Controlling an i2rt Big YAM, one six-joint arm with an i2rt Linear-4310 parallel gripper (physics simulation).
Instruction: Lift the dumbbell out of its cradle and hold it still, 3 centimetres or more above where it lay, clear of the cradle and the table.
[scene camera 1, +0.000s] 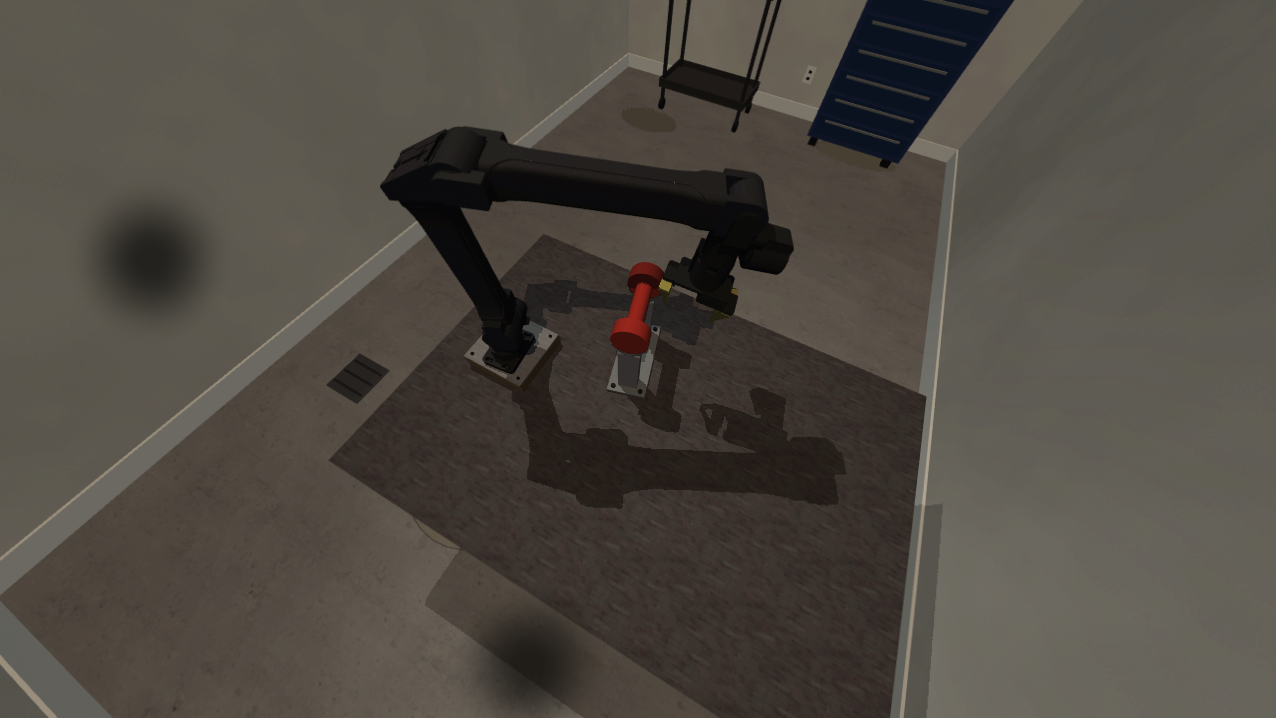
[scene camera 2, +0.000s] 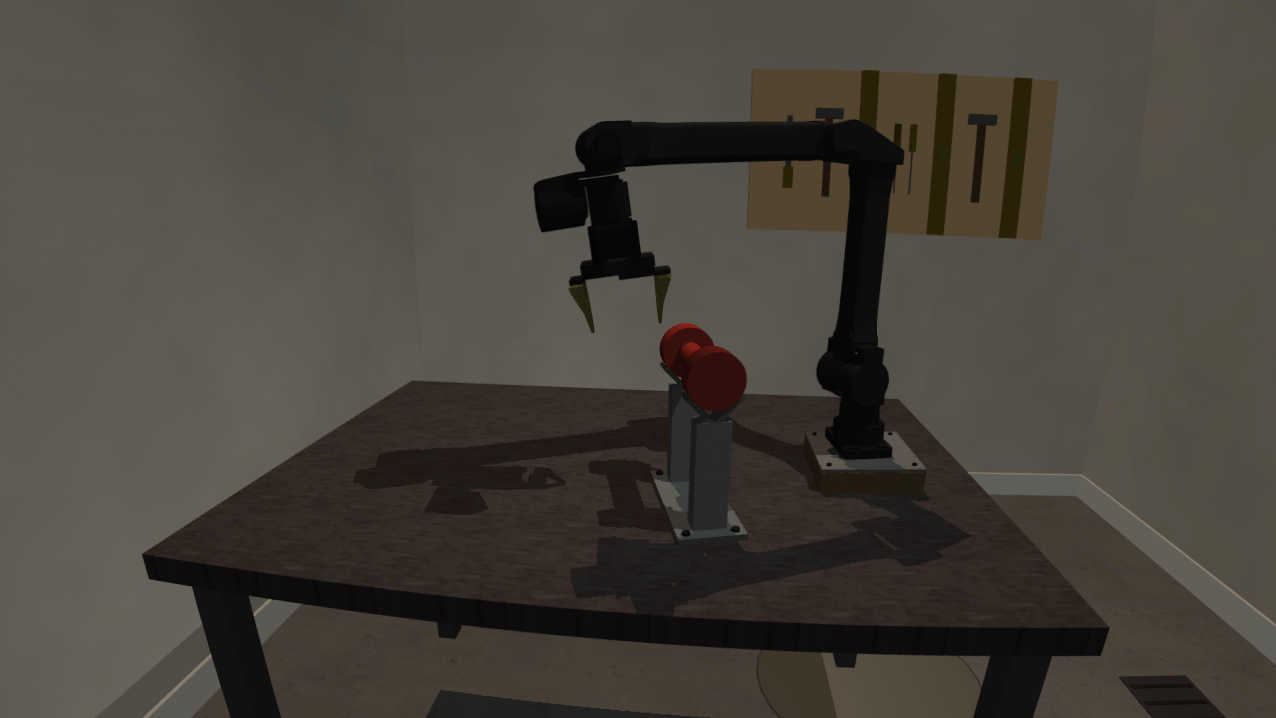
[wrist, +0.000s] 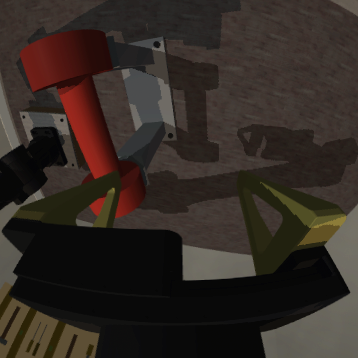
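The red dumbbell lies across the top of its grey cradle, which has two upright posts on a pale base plate. My gripper is open and empty, fingers pointing down. In scene camera 2 it hangs to the left of the dumbbell, with its tips a little above the dumbbell's far head. In the wrist view the left finger overlaps the dumbbell's lower head in the picture; the handle is up and left of that finger. No contact shows.
The cradle stands on the dark table. The arm's base block is bolted beyond the cradle, to its right in scene camera 2. A tool board hangs on the wall. A blue cabinet stands well off.
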